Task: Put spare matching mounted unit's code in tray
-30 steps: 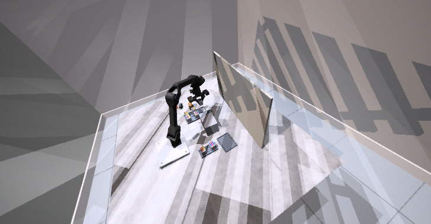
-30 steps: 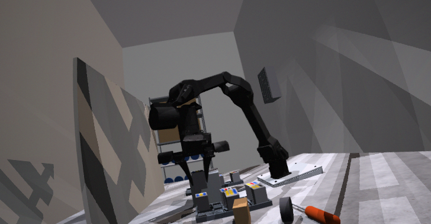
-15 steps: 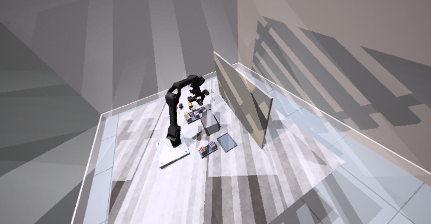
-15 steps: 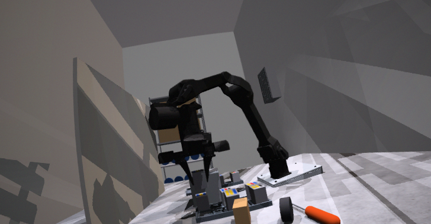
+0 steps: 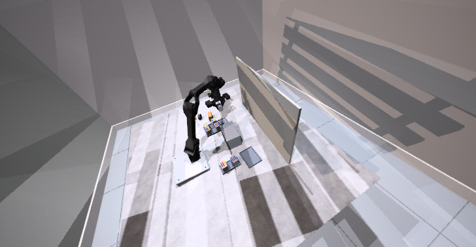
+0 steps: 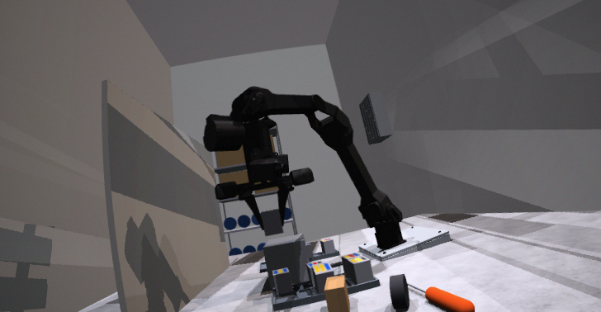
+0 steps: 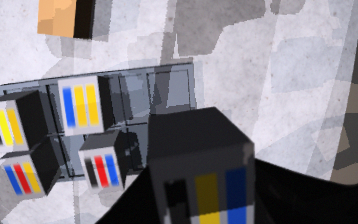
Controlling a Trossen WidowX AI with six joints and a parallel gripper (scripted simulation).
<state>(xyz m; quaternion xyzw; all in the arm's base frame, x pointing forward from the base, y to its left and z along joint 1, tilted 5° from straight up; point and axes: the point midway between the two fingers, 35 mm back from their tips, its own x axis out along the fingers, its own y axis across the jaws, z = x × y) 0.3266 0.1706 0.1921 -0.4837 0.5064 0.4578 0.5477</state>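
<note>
Right now my gripper tip is 41 cm to the left of the flat dark tray, 14 cm above it and 4 cm past it. From my gripper tip the other things lie so: brown box: 12 cm to the left, 12 cm below, 6 cm behind; tall tan panel: 26 cm to the right, 19 cm ahead, 8 cm above; grey mounted unit: 19 cm to the right, 10 cm below, 5 cm behind.
</note>
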